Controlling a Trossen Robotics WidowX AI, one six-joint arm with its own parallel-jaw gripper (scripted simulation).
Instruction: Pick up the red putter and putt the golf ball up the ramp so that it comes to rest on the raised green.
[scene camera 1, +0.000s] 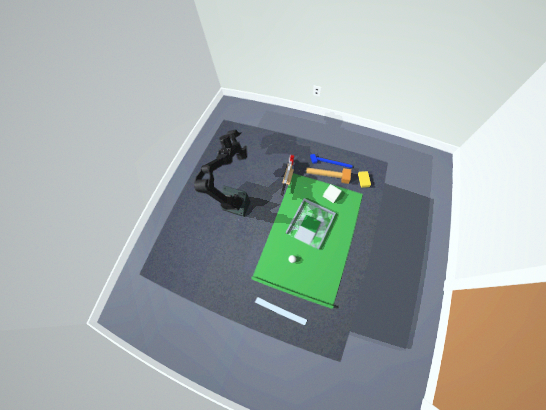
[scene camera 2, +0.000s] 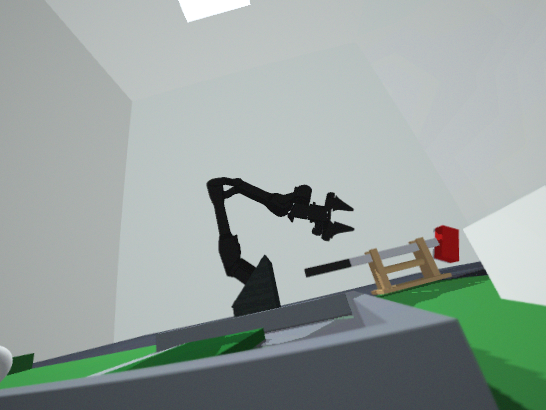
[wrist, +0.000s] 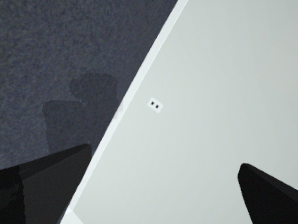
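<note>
Scene camera 2: gripper (scene camera 2: 353, 219) open, holding nothing; wooden putter stand (scene camera 2: 423, 259) visible. Wrist view: gripper (wrist: 165, 161) here too.
</note>
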